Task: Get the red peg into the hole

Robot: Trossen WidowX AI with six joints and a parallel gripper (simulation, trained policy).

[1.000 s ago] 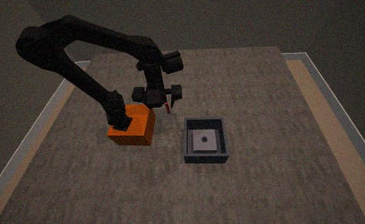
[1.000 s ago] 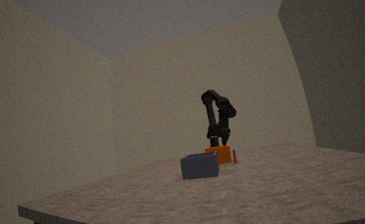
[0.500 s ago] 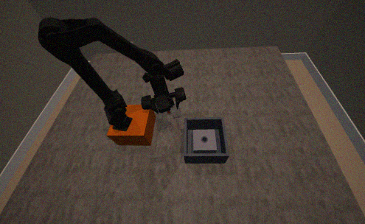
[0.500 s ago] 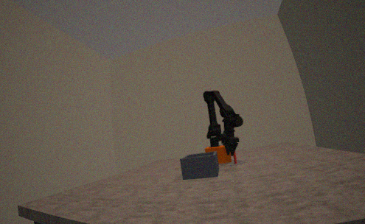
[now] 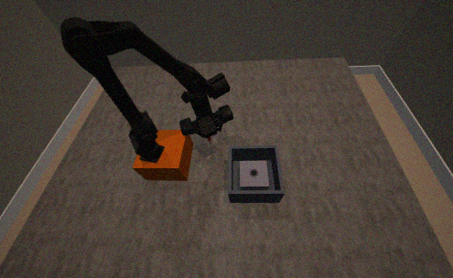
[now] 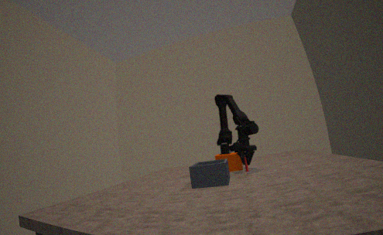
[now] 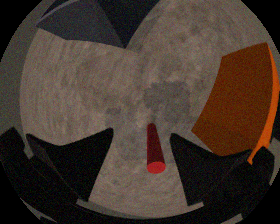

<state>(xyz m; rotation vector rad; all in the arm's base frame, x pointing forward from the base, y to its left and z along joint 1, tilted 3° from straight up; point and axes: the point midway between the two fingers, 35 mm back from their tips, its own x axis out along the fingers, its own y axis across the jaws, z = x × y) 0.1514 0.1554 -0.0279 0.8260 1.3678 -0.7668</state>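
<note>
Right now the red peg is 1 cm behind my gripper tip. From my gripper tip the other things lie so: grey box (19 cm ahead, 14 cm to the right, 1 cm below); pale plate (19 cm ahead, 14 cm to the right, 1 cm above).
</note>
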